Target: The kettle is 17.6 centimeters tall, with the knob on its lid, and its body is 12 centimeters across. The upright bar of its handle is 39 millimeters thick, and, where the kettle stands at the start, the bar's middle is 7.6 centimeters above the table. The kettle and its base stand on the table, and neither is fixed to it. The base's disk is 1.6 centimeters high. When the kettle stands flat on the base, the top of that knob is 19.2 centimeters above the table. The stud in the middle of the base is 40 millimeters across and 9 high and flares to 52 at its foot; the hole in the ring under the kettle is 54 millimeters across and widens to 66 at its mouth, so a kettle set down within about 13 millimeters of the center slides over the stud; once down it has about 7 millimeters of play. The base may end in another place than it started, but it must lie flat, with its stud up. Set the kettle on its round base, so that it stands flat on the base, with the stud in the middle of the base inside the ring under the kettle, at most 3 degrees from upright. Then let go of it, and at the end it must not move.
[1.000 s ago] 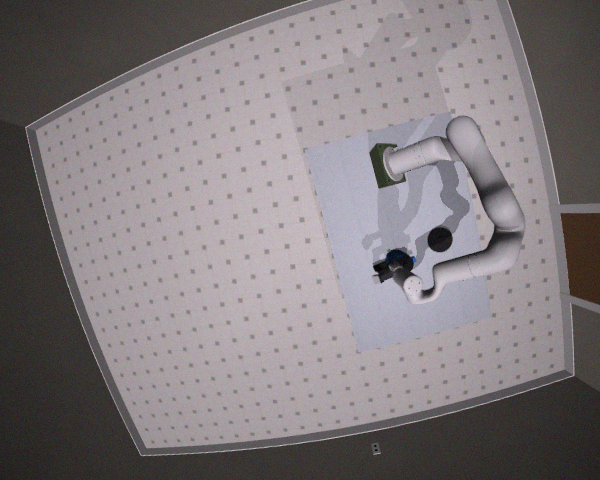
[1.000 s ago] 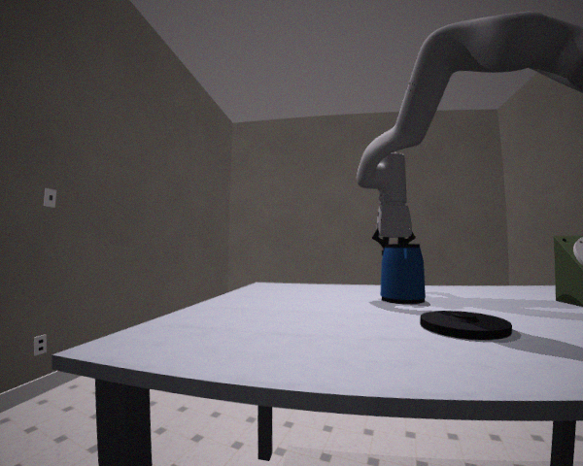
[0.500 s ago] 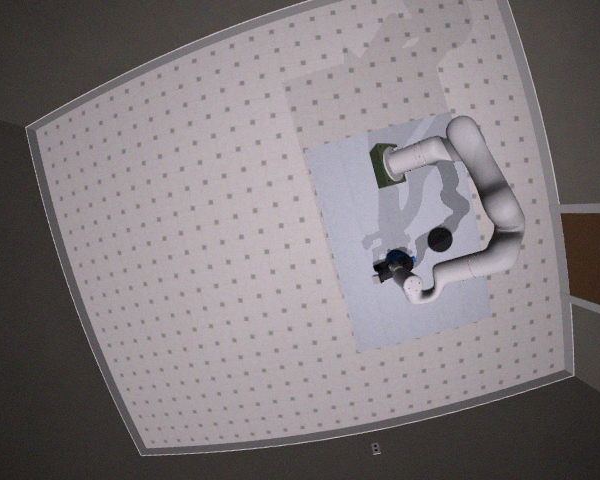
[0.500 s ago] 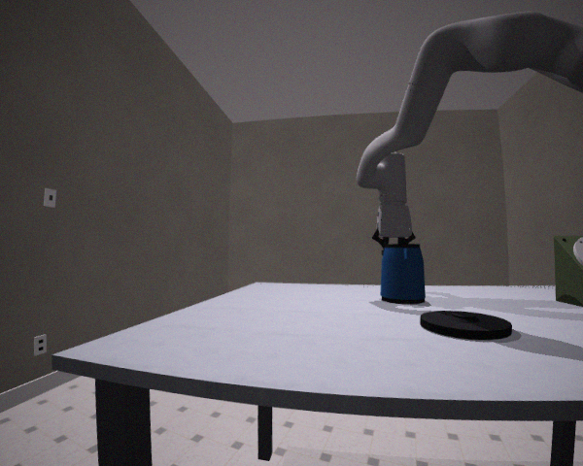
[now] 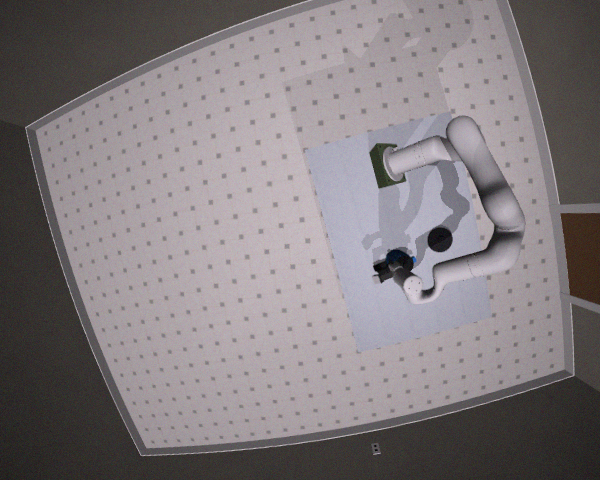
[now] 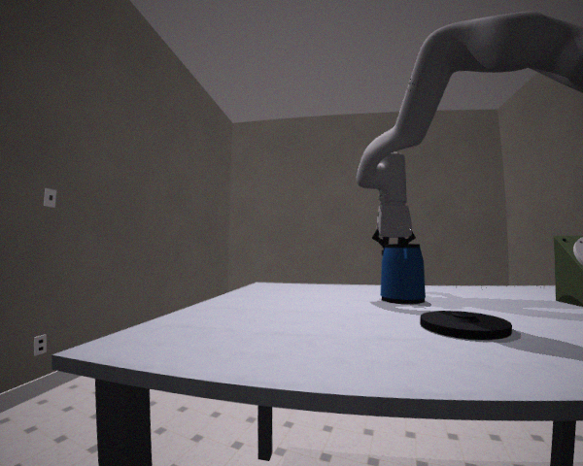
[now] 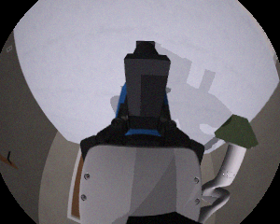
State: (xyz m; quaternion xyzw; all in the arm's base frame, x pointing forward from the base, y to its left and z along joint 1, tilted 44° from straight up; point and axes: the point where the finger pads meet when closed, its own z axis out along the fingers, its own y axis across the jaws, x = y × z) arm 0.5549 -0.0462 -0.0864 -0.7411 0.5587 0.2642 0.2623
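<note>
My gripper is now 4 cm above the blue kettle, 3 cm to the right of it and 1 cm past it. Also, from my hand: black round base 35 cm to the left, 12 cm below, 9 cm behind.
</note>
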